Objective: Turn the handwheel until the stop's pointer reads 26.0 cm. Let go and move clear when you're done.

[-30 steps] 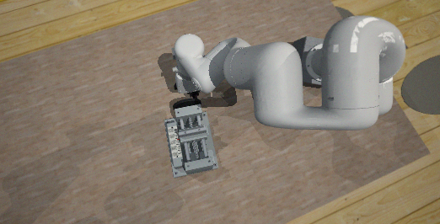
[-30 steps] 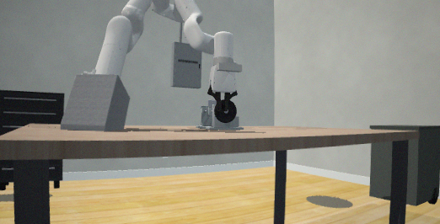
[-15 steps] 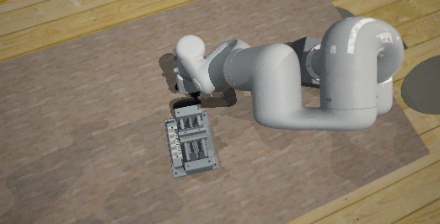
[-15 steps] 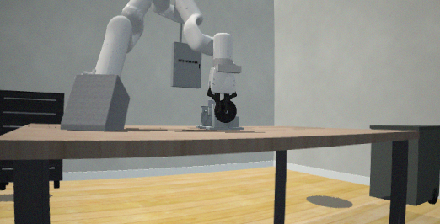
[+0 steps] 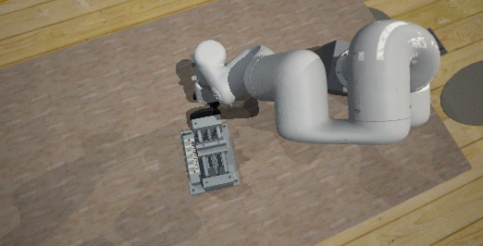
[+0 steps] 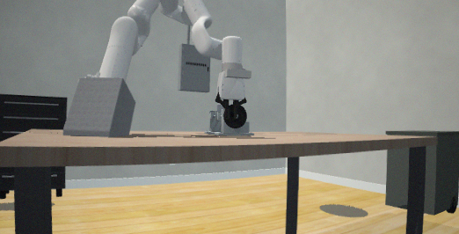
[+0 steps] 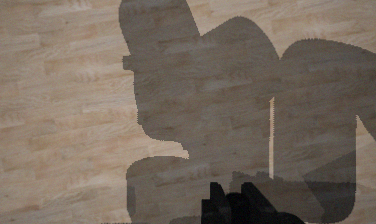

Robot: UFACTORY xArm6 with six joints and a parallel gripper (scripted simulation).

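Now: hand 4 cm short of the stop carriage, 15 cm to the right of it and 1 cm below it. Also, from my hand: handwheel 1 cm ahead, 2 cm to the left.
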